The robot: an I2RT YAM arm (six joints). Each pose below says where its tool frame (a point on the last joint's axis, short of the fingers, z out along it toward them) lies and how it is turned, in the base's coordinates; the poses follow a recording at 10 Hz.
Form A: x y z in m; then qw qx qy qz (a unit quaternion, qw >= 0).
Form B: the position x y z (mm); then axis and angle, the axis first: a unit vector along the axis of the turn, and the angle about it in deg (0 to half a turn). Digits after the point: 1 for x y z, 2 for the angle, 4 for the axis.
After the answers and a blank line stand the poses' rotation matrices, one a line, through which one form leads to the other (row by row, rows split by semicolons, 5 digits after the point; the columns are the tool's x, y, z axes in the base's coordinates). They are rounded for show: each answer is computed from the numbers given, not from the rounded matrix.
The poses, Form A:
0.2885, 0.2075, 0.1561, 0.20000, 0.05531, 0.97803, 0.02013
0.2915, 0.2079, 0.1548, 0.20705, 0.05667, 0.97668, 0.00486
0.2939, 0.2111, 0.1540, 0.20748, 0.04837, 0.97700, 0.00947
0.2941, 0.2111, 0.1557, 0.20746, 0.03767, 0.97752, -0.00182
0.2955, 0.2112, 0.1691, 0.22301, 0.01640, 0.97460, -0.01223
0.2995, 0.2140, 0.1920, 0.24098, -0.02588, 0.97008, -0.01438
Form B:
288.5, 207.5, 156.1, 0.0565, 0.9982, 0.0205, 156.93
291.5, 207.9, 154.8, 0.0579, 0.9983, 0.0050, 156.10
293.9, 211.1, 154.0, 0.0494, 0.9987, 0.0097, 156.05
294.1, 211.1, 155.7, 0.0385, 0.9993, -0.0019, 156.05
295.5, 211.2, 169.1, 0.0168, 0.9998, -0.0125, 154.23
299.5, 214.0, 192.0, -0.0267, 0.9995, -0.0148, 152.11

-0.91388 0.10014 0.39344; 0.11624 0.99307 0.01725; -0.38898 0.06150 -0.91919
-0.90784 0.10868 0.40499; 0.11271 0.99353 -0.01397; -0.40389 0.03296 -0.91421
-0.90923 0.09058 0.40633; 0.09844 0.99514 -0.00157; -0.40450 0.03858 -0.91373
-0.91108 0.07440 0.40545; 0.07289 0.99716 -0.01919; -0.40573 0.01207 -0.91391
-0.89999 0.03742 0.43429; 0.02651 0.99916 -0.03115; -0.43509 -0.01652 -0.90023
-0.88252 -0.04328 0.46828; -0.05714 0.99825 -0.01543; -0.46679 -0.04037 -0.88344

